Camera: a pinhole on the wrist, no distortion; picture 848 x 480 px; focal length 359.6 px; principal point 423.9 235.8 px. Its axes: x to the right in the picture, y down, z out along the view. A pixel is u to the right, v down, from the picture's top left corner.
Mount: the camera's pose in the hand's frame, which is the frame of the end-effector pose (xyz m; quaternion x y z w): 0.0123 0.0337 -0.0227 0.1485 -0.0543 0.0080 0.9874
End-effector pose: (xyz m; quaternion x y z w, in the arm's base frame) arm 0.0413 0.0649 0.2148 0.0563 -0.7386 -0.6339 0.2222
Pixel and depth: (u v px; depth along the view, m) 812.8 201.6 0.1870
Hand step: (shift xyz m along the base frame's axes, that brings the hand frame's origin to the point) -0.2502 0.0785 -0.0037
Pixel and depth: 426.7 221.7 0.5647
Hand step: -0.1960 0.4489 -0.2079
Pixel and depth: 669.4 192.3 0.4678
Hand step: -0.4601 0.2681 -0.1223
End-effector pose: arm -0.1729 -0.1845 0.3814 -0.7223 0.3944 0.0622 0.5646
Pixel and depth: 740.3 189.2 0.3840
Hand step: 0.4216 0.1672 -0.1976
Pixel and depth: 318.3 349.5 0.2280
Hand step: -0.0037 0.2179 -0.0578
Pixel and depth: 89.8 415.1 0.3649
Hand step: -0.1945 0.4731 -0.0002
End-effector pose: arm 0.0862 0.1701 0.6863 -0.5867 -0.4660 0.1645 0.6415
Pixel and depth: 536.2 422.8 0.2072
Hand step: -0.1165 0.1860 -0.0739
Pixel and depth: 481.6 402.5 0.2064
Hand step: -0.1300 0.1550 -0.0752
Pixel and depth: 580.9 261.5 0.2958
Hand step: -0.1758 0.2411 0.0399
